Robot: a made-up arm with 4 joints. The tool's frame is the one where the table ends. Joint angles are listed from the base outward.
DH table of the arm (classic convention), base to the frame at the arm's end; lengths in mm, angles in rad. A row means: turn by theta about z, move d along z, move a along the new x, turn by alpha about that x. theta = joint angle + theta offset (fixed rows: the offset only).
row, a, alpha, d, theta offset
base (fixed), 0, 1.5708, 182.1, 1.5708
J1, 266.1, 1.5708, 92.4, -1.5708
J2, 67, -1.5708, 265.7, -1.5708
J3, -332.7, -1.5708, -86.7, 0
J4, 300.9, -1.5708, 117.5, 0
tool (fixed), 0, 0, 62.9, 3.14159
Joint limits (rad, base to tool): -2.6..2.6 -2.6..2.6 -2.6..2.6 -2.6..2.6
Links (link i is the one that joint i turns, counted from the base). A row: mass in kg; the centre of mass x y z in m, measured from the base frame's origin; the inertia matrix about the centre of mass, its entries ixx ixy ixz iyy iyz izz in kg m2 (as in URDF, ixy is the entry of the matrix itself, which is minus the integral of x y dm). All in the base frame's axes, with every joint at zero. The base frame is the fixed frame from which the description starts. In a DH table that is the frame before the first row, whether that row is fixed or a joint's. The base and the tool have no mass.
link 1: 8.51; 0.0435 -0.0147 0.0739; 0.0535 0 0.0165 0.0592 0 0.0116
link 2: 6.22; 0.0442 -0.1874 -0.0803; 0.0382 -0.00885 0 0.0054 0 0.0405
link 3: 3.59; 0.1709 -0.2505 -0.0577; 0.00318 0 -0.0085 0.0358 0 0.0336
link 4: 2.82; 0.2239 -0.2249 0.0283; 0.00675 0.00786 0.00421 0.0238 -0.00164 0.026
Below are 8 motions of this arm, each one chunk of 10 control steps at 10 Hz.
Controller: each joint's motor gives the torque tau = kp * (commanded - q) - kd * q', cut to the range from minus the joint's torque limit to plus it. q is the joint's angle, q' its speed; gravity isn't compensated. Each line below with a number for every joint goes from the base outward.
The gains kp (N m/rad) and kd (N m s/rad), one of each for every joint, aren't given. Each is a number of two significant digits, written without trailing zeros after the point. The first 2 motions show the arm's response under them.
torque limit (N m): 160 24 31 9.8
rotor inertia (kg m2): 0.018 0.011 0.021 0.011
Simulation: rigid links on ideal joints. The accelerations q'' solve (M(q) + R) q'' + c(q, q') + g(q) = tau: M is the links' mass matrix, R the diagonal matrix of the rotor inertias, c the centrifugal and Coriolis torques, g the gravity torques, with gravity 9.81 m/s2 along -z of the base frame. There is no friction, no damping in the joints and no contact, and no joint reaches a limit. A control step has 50 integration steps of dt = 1/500 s. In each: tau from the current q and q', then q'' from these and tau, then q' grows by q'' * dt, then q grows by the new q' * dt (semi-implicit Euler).
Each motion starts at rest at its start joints. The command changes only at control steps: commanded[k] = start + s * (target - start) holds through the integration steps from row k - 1 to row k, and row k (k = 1, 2, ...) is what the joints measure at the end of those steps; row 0 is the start. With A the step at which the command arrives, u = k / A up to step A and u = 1 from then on. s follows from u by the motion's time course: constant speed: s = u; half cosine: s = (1 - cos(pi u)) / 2; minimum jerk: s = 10 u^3 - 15 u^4 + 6 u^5; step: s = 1 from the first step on.
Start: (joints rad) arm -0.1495 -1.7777 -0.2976 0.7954
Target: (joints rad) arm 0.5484 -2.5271 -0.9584 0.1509
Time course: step
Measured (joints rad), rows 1 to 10:
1: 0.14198 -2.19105 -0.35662 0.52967
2: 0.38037 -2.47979 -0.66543 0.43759
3: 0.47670 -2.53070 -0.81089 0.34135
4: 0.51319 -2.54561 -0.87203 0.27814
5: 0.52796 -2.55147 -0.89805 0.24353
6: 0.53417 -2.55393 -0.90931 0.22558
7: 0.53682 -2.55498 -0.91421 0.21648
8: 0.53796 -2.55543 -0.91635 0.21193
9: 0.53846 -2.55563 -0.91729 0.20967
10: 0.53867 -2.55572 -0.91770 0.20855
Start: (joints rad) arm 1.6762 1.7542 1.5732 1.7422
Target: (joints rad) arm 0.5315 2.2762 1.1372 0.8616
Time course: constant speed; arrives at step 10
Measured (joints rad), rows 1 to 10:
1: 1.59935 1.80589 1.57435 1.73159
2: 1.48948 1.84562 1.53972 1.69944
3: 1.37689 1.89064 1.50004 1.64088
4: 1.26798 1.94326 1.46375 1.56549
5: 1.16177 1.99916 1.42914 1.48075
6: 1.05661 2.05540 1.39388 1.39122
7: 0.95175 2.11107 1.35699 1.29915
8: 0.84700 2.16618 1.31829 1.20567
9: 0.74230 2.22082 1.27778 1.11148
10: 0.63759 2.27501 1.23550 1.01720
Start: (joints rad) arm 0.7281 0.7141 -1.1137 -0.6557
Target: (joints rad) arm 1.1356 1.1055 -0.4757 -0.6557
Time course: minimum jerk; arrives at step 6
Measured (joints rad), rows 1 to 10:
1: 0.72432 0.73891 -1.11069 -0.66116
2: 0.75525 0.79105 -1.05051 -0.66119
3: 0.82844 0.88076 -0.92113 -0.65980
4: 0.92340 0.98266 -0.75555 -0.65760
5: 1.00598 1.05998 -0.61117 -0.65374
6: 1.05419 1.09406 -0.52627 -0.64934
7: 1.07734 1.10446 -0.48430 -0.64601
8: 1.08821 1.10736 -0.46380 -0.64410
9: 1.09333 1.10812 -0.45383 -0.64313
10: 1.09574 1.10830 -0.44900 -0.64265

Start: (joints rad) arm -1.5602 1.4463 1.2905 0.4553
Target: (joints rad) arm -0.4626 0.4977 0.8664 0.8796
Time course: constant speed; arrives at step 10
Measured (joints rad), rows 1 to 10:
1: -1.48231 1.37796 1.24902 0.45709
2: -1.37616 1.30189 1.21505 0.46848
3: -1.26517 1.21715 1.17952 0.49224
4: -1.15323 1.12835 1.14225 0.52221
5: -1.04139 1.03751 1.10388 0.55525
6: -0.93009 0.94516 1.06472 0.59006
7: -0.81950 0.85127 1.02493 0.62631
8: -0.70970 0.75576 0.98456 0.66408
9: -0.60069 0.65854 0.94370 0.70365
10: -0.49245 0.55962 0.90243 0.74537

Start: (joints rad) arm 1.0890 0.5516 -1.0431 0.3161
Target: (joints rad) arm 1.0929 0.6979 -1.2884 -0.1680
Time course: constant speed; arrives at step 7
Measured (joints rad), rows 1 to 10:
1: 1.07046 0.57843 -1.05849 0.25261
2: 1.06020 0.60298 -1.08618 0.18380
3: 1.05546 0.62611 -1.11956 0.11684
4: 1.05321 0.64847 -1.15537 0.05111
5: 1.05206 0.67041 -1.19221 -0.01378
6: 1.05141 0.69210 -1.22948 -0.07807
7: 1.05098 0.71364 -1.26690 -0.14193
8: 1.05066 0.72149 -1.28600 -0.17475
9: 1.05022 0.72346 -1.29468 -0.18933
10: 1.04989 0.72388 -1.29866 -0.19586

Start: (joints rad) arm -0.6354 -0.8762 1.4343 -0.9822
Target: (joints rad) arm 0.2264 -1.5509 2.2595 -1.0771
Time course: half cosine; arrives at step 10
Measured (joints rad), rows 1 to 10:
1: -0.58998 -0.87959 1.42518 -0.98487
2: -0.52847 -0.91232 1.44191 -0.99071
3: -0.45280 -0.97195 1.49922 -0.99989
4: -0.35692 -1.05296 1.58661 -1.01136
5: -0.24392 -1.14829 1.69326 -1.02336
6: -0.12252 -1.24984 1.80866 -1.03405
7: -0.00380 -1.34871 1.92206 -1.04221
8: 0.10104 -1.43542 2.02275 -1.04740
9: 0.18213 -1.50065 2.10069 -1.04976
10: 0.23192 -1.53657 2.14803 -1.04976

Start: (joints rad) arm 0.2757 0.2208 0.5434 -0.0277
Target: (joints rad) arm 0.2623 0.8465 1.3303 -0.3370
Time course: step
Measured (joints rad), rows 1 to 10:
1: 0.28368 0.60425 0.90966 -0.20412
2: 0.28912 0.79066 1.16947 -0.29180
3: 0.29728 0.84980 1.28607 -0.34396
4: 0.30070 0.86926 1.33766 -0.37033
5: 0.30145 0.87555 1.36020 -0.38301
6: 0.30135 0.87755 1.37000 -0.38909
7: 0.30113 0.87820 1.37428 -0.39202
8: 0.30096 0.87841 1.37616 -0.39345
9: 0.30086 0.87848 1.37699 -0.39415
10: 0.30081 0.87851 1.37735 -0.39449

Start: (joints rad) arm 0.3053 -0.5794 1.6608 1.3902
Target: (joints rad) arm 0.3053 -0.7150 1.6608 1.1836
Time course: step
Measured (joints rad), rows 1 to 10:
1: 0.32470 -0.65751 1.64664 1.30753
2: 0.34084 -0.70170 1.62357 1.25333
3: 0.34760 -0.71423 1.61589 1.22643
4: 0.34969 -0.71645 1.61473 1.21343
5: 0.35022 -0.71649 1.61505 1.20703
6: 0.35034 -0.71633 1.61542 1.20380
7: 0.35037 -0.71624 1.61564 1.20214
8: 0.35038 -0.71621 1.61575 1.20128
9: 0.35038 -0.71620 1.61580 1.20084
10: 0.35038 -0.71620 1.61582 1.20060

